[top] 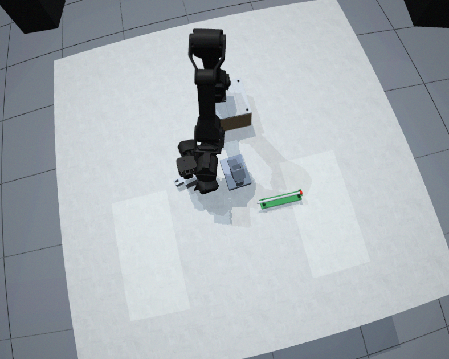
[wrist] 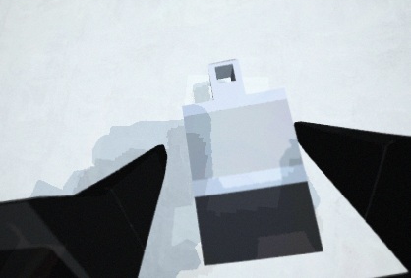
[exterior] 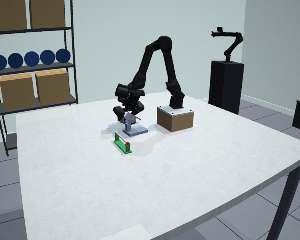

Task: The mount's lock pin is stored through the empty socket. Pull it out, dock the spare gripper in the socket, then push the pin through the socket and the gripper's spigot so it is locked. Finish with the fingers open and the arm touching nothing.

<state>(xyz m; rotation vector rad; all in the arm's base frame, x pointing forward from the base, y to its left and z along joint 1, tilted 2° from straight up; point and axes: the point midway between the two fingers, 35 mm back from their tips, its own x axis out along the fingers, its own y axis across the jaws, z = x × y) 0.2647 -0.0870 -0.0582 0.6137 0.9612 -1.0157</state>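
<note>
Right now the spare gripper is 1 cm behind my gripper tip. The rest, counted from my gripper tip: grey mount 16 cm to the left, 3 cm above, 1 cm behind; green rack 30 cm to the left, 8 cm ahead.
</note>
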